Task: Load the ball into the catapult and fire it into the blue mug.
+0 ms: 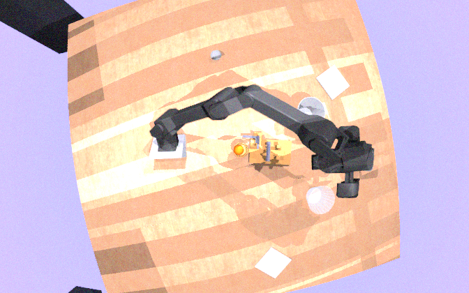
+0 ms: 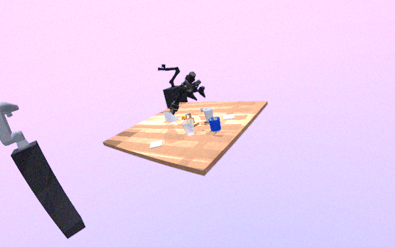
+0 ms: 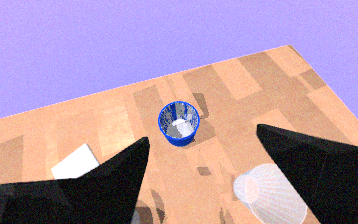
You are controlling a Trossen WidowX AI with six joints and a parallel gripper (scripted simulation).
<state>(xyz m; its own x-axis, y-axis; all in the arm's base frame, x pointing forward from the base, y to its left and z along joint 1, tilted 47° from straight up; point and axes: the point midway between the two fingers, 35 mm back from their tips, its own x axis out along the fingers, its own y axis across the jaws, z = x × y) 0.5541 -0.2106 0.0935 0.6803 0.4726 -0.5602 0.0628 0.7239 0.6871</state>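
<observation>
My gripper tip is now 34 cm past the orange ball, 21 cm above it and 5 cm to the right of it. Also, from my gripper tip: translucent white cup 24 cm below, 12 cm to the right, 8 cm behind; then wooden catapult 27 cm behind, 22 cm below, 7 cm to the left; then blue mug 24 cm below, 8 cm ahead, 1 cm to the left.
</observation>
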